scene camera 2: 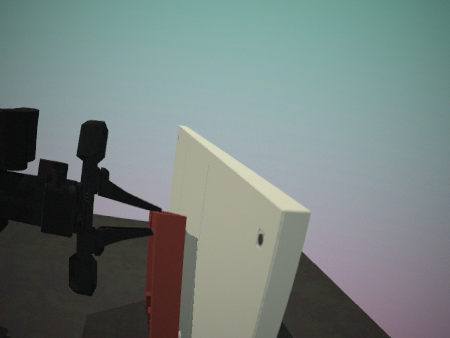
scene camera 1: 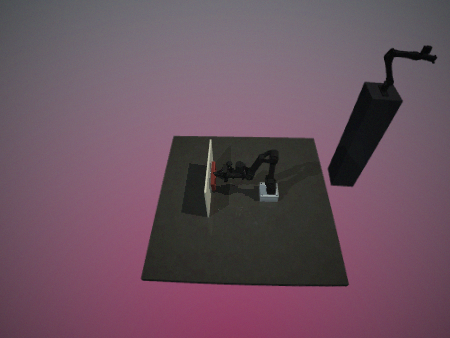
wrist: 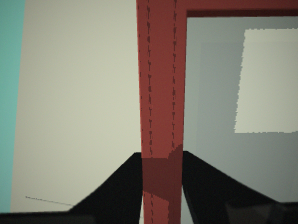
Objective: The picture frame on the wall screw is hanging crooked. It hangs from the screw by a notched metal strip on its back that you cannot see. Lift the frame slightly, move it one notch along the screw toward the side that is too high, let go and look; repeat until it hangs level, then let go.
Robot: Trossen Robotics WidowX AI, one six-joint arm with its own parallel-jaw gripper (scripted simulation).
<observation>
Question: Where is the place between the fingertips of my gripper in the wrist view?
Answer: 160, 159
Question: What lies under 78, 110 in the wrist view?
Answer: A wall panel.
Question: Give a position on a wall panel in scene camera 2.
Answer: At 244, 237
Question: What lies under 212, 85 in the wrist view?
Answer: A picture frame.
</observation>
